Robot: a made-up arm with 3 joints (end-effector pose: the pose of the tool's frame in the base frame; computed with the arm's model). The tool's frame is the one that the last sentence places.
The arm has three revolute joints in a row. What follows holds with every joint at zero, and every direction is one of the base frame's.
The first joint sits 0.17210 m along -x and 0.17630 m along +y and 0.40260 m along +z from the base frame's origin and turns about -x.
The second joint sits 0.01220 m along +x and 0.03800 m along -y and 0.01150 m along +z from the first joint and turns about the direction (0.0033, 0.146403, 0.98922).
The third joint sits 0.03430 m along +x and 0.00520 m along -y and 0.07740 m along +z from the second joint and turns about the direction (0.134, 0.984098, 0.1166).
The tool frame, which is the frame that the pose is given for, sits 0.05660 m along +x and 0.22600 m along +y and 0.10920 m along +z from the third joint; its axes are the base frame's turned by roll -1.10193, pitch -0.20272 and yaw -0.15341 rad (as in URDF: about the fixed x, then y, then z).
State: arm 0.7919 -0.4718 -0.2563
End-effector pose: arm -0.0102 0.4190 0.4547 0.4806 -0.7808 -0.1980 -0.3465
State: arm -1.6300 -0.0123 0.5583
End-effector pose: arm -0.0273 -0.0066 0.5710 0.9461 0.2691 0.0833 0.1600
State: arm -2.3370 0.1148 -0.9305
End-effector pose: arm -0.1673 -0.0928 0.4141 0.6958 0.4835 0.1467 -0.5104
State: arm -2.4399 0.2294 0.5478
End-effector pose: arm -0.0774 -0.0894 0.4051 0.7740 0.6014 -0.1036 0.1689
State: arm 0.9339 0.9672 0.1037
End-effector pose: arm -0.2604 0.4413 0.3738 0.4955 -0.7727 -0.0113 0.3965
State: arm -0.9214 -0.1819 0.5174
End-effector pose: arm 0.0006 0.1275 0.6338 0.9790 -0.0640 0.1878 0.0475
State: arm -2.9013 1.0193 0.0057
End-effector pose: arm -0.2744 -0.0358 0.2480 0.5369 0.7355 -0.3676 -0.1891
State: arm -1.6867 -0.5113 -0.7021
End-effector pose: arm -0.0335 -0.0408 0.5285 0.8256 0.1071 0.2469 -0.4960
